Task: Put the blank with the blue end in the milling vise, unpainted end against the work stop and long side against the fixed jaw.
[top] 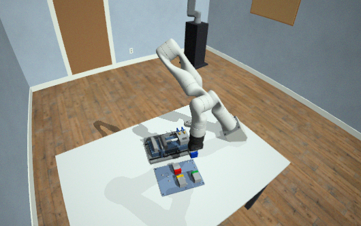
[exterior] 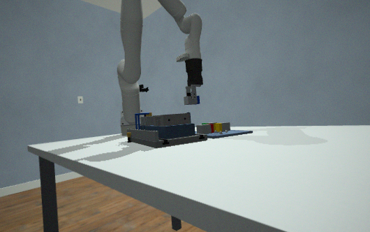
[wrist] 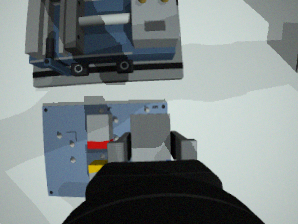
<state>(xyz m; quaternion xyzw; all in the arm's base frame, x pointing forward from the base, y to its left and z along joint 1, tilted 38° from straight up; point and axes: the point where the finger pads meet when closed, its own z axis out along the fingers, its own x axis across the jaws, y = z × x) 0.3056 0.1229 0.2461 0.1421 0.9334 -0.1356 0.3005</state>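
Right now my hand is 20 mm above the blue-ended blank. Also, from my hand: yellow-ended blank 120 mm ahead, 50 mm to the left, 150 mm below; red-ended blank 80 mm ahead, 40 mm to the right, 150 mm below; green-ended blank 40 mm ahead, 80 mm to the left, 150 mm below.
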